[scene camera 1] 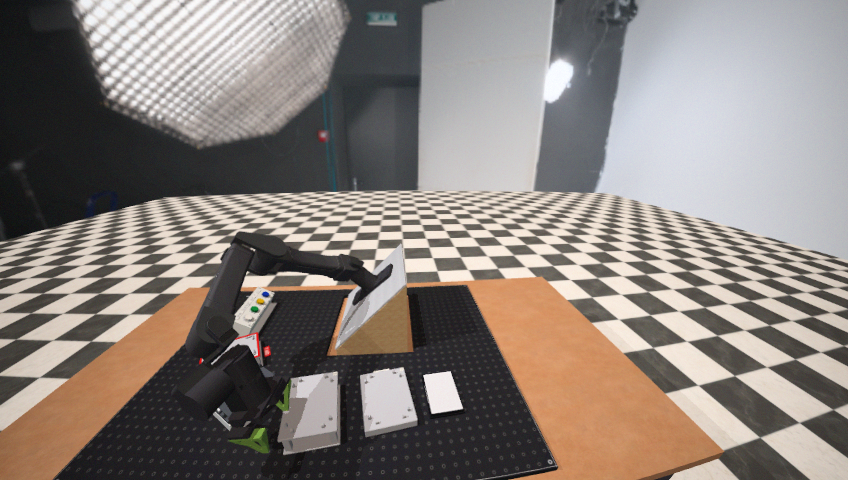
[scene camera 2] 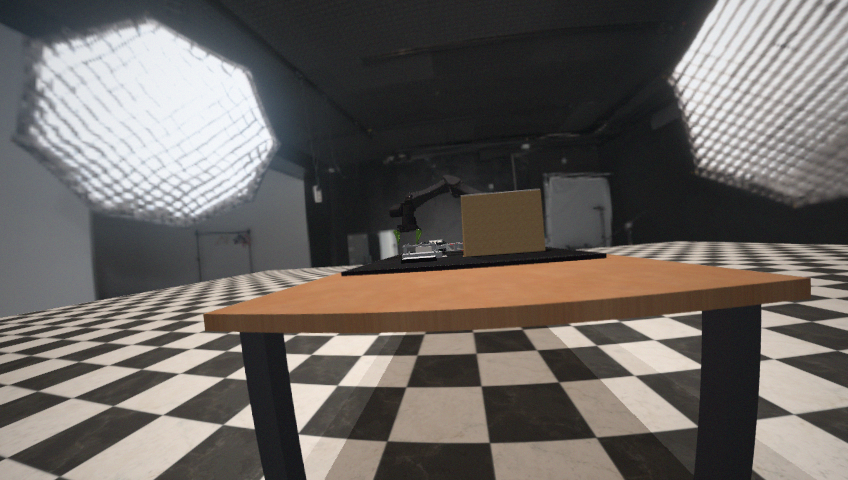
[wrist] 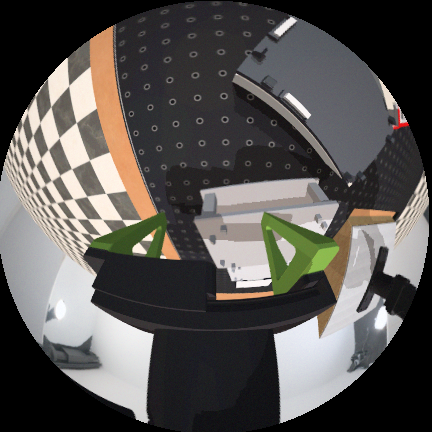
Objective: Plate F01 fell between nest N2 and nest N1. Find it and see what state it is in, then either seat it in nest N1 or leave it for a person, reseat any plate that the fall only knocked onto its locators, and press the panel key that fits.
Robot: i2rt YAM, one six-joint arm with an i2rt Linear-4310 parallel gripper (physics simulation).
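Frame: origin at the arm's base, x ahead, y left, z up, level; metres.
Where they show: gripper, fingertip midpoint: (scene camera 1: 276, 430) (scene camera 2: 407, 244) (wrist: 213, 217); arm's base, origin of the base link: (scene camera 1: 373, 285) (scene camera 2: 503, 219) (wrist: 373, 279).
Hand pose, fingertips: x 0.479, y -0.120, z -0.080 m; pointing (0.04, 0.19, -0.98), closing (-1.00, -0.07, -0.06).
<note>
Things, the pixels of their top centre, and the offset from my fingertips. "spot": a spot on its surface instead. Level surfaces: height alone.
- tall grey box-like nest, middle of its top: (wrist: 270, 251) (scene camera 1: 309, 399) (scene camera 2: 419, 242) dx -0.075, dy +0.045, dz +0.007 m
- lower grey block, middle of its top: (wrist: 261, 274) (scene camera 1: 386, 393) (scene camera 2: 421, 250) dx -0.130, dy +0.213, dz -0.024 m
- dark grey plate-like piece, surface spot: (wrist: 330, 65) spot: dx -0.067, dy -0.151, dz -0.003 m
- key panel, middle of its top: (scene camera 1: 250, 301) dx -0.423, dy -0.329, dz +0.026 m
- red-edged tray, middle of its top: (scene camera 1: 229, 350) (scene camera 2: 456, 242) dx -0.219, dy -0.273, dz -0.012 m
- white pad, middle of its top: (scene camera 1: 441, 390) (wrist: 253, 283) (scene camera 2: 419, 257) dx -0.157, dy +0.354, dz -0.043 m
- black mat, its level: dz -0.058 m
- orange-brown table, its level: dz -0.071 m
My gripper (scene camera 1: 270, 418) (scene camera 2: 408, 236) (wrist: 213, 217) is open and empty, above the black mat beside a tall grey box-like nest (scene camera 1: 312, 410) (wrist: 245, 245) with an open side and small pegs on top. A lower grey block (scene camera 1: 387, 398) with pegs stands to its right. A dark grey plate-like piece (wrist: 330, 65) with clips and white labels sits on a pale base at upper right in the wrist view; the arm mostly hides it in scene camera 1. No nest or plate label is readable, so I cannot tell which is F01. The key panel (scene camera 1: 254, 309) has blue, yellow, green and whitish keys.
A red-edged tray (scene camera 1: 252, 342) (wrist: 402, 117) lies partly behind the arm. A white pad (scene camera 1: 442, 392) lies right of the lower block. A wooden wedge (scene camera 1: 380, 336) (scene camera 2: 502, 223) with a sloping sheet carries the arm's base. The black mat (scene camera 1: 476, 356) lies on the orange-brown table (scene camera 1: 565, 356).
</note>
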